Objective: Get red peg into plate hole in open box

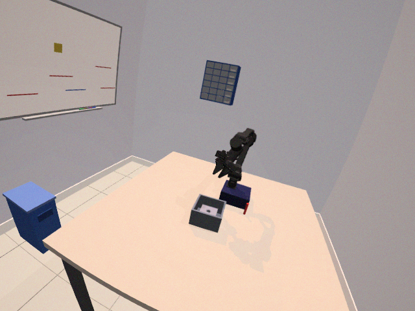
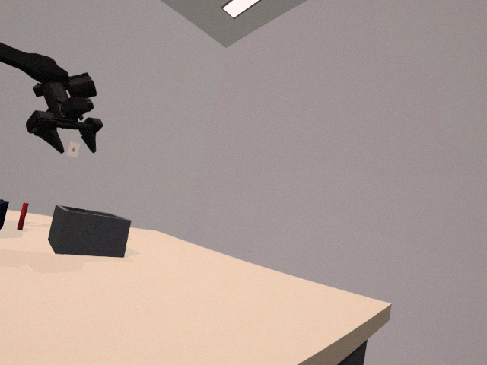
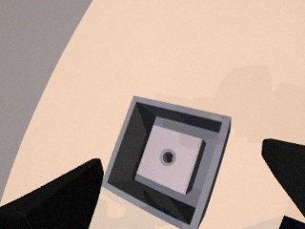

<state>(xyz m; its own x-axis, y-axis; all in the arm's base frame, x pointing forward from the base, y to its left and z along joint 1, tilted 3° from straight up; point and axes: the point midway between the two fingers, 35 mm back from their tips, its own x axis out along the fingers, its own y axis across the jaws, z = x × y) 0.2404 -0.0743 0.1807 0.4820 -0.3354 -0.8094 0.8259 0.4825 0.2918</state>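
Now: the red peg 210 mm to the left of my gripper tip, 200 mm below it and 90 mm behind it. Also, from my gripper tip: grey box (220 mm below, 70 mm ahead, 20 mm to the left); then light plate (200 mm below, 70 mm ahead, 20 mm to the left).
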